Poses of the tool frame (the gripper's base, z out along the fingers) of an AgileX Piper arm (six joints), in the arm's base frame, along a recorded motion.
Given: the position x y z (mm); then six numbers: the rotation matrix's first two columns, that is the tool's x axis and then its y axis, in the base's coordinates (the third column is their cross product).
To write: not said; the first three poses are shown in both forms.
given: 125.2, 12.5, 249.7, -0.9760, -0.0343, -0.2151, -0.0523, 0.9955, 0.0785
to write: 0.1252, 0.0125, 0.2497, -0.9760, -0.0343, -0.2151, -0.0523, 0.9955, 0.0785
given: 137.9, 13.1, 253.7, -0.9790, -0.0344, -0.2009, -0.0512, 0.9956, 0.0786
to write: 0.1379, 0.0131, 0.2537, -0.9790, -0.0344, -0.2009, -0.0512, 0.9956, 0.0786
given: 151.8, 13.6, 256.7, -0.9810, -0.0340, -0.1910, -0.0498, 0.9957, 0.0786
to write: 0.1518, 0.0136, 0.2567, -0.9810, -0.0340, -0.1910, -0.0498, 0.9957, 0.0786
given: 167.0, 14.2, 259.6, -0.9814, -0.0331, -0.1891, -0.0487, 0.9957, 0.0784
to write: 0.1670, 0.0142, 0.2596, -0.9814, -0.0331, -0.1891, -0.0487, 0.9957, 0.0784
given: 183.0, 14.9, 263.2, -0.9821, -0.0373, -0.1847, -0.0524, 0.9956, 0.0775
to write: 0.1830, 0.0149, 0.2632, -0.9821, -0.0373, -0.1847, -0.0524, 0.9956, 0.0775
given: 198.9, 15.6, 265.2, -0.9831, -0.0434, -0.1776, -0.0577, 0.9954, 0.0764
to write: 0.1989, 0.0156, 0.2652, -0.9831, -0.0434, -0.1776, -0.0577, 0.9954, 0.0764
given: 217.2, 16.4, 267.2, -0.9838, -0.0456, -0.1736, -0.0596, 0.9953, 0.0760
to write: 0.2172, 0.0164, 0.2672, -0.9838, -0.0456, -0.1736, -0.0596, 0.9953, 0.0760
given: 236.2, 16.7, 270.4, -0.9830, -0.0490, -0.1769, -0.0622, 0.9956, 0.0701
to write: 0.2362, 0.0167, 0.2704, -0.9830, -0.0490, -0.1769, -0.0622, 0.9956, 0.0701
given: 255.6, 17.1, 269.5, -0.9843, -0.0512, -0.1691, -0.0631, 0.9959, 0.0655
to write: 0.2556, 0.0171, 0.2695, -0.9843, -0.0512, -0.1691, -0.0631, 0.9959, 0.0655
